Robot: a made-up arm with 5 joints.
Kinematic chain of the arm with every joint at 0, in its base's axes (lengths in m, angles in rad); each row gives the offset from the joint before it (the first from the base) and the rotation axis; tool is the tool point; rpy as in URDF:
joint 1: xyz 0 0 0.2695 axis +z
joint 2: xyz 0 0 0 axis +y
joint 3: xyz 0.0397 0 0.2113 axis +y
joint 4: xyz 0.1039 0 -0.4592 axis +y
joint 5: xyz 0.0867 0 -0.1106 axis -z
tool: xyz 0 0 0 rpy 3.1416 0 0
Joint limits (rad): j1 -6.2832..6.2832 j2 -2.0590..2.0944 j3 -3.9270..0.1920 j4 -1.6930..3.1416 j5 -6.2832..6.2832
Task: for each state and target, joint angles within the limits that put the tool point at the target. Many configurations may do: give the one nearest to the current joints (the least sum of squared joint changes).
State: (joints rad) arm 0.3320 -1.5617 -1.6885 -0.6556 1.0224
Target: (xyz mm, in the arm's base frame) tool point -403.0 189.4 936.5
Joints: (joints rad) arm -0.4393 -1.0661 -2.2309 -0.0321 1.0224
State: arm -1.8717 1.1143 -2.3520 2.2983 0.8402
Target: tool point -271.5 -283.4 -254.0
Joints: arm -2.3348 1.7121 -2.1731 2.0073 0.8402
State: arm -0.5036 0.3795 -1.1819 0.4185 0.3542
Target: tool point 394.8 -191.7 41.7
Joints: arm -0.4520 -0.0730 -0.5327 0.7668 0.3542
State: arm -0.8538 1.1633 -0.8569 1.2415 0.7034
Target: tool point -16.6 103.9 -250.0
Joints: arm -1.4124 1.5070 -0.8607 1.1149 0.7034
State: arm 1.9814 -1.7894 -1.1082 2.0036 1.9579
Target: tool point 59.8 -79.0 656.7
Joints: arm 2.2187 -2.0218 -0.9603 2.2645 1.9579
